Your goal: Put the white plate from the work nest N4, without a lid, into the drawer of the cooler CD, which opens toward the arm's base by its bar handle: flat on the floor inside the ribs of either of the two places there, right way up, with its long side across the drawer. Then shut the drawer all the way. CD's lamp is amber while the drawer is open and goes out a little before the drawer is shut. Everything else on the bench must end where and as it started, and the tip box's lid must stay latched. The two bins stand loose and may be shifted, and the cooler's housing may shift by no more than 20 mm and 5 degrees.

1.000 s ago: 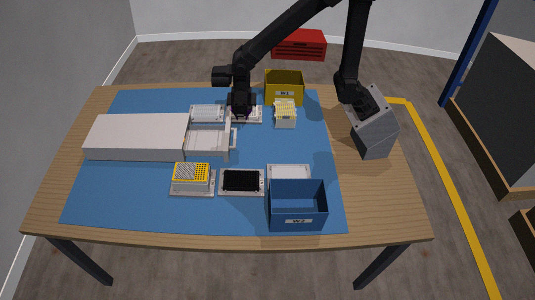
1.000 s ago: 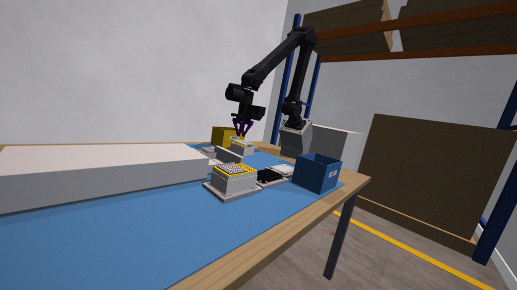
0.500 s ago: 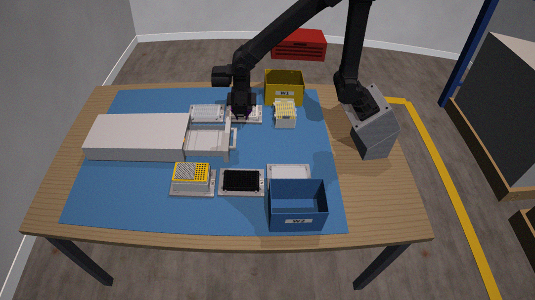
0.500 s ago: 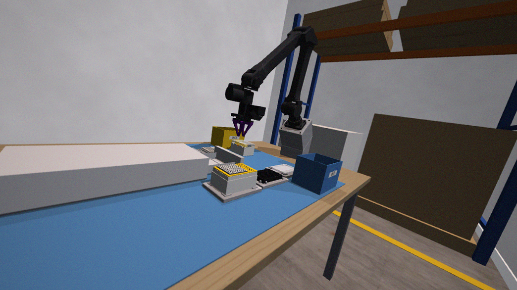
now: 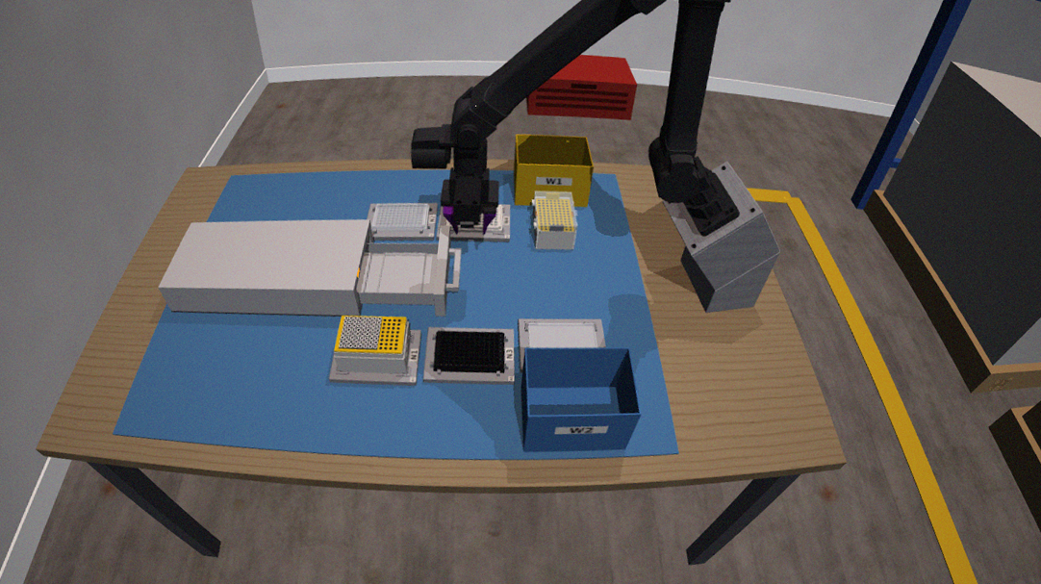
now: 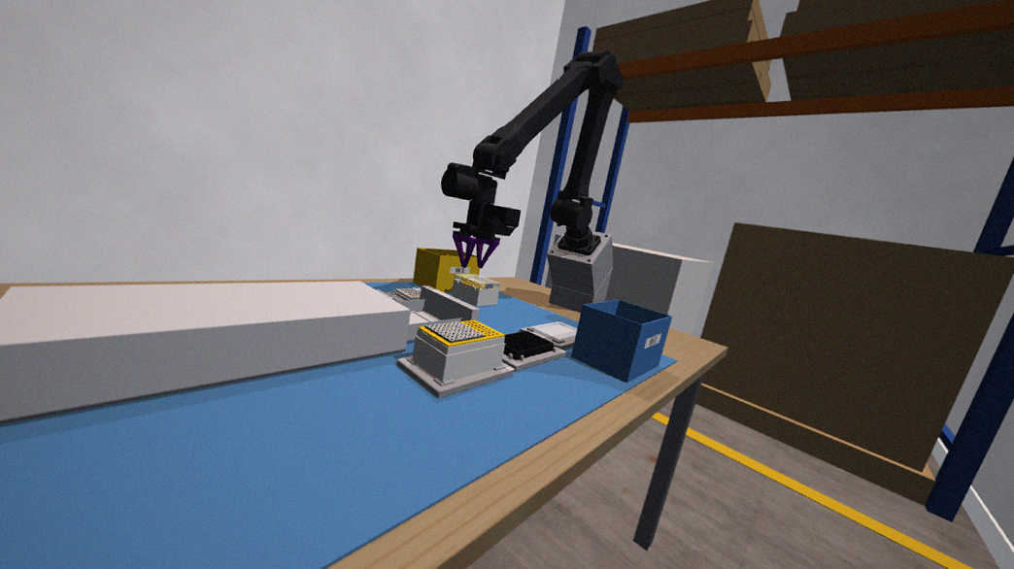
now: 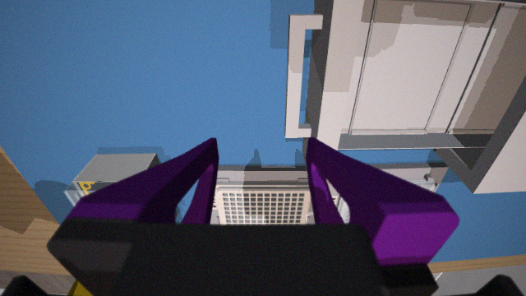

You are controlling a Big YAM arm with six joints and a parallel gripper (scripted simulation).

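My gripper is now 20 mm past the grey nest, 190 mm to the left of it and 140 mm above it. Round my hand: drawer (180 mm ahead, 20 mm to the right, 120 mm below); then black plate (20 mm ahead, 190 mm to the left, 130 mm below); then yellow-topped tip box (190 mm ahead, 170 mm to the left, 90 mm below).
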